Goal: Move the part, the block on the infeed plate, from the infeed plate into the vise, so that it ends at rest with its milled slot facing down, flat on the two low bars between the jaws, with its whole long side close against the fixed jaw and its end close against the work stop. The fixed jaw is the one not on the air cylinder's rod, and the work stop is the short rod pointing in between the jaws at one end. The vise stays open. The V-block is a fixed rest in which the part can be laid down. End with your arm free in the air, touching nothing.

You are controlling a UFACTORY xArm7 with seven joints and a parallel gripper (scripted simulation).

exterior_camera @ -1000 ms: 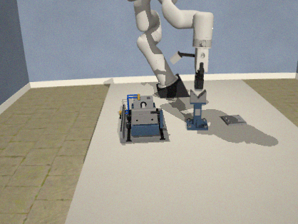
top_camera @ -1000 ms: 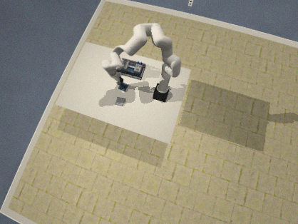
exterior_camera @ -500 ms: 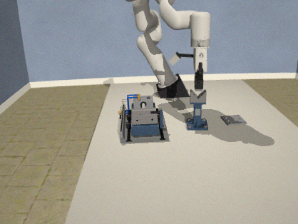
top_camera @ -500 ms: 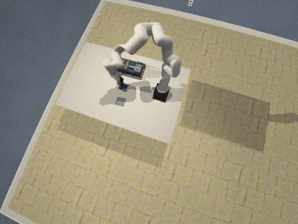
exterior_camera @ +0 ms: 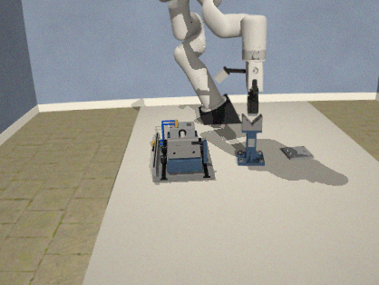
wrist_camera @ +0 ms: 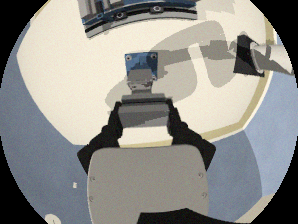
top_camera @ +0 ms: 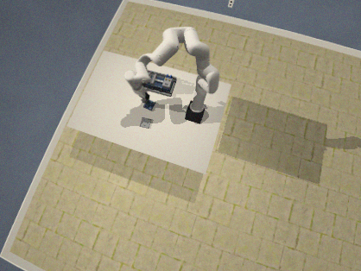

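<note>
Right now the part is 1 cm to the right of my hand and 1 cm below it. Round my hand: V-block post: 14 cm below; then air cylinder: 15 cm behind, 21 cm to the right, 12 cm below; then infeed plate: 1 cm ahead, 18 cm to the left, 19 cm below.
</note>
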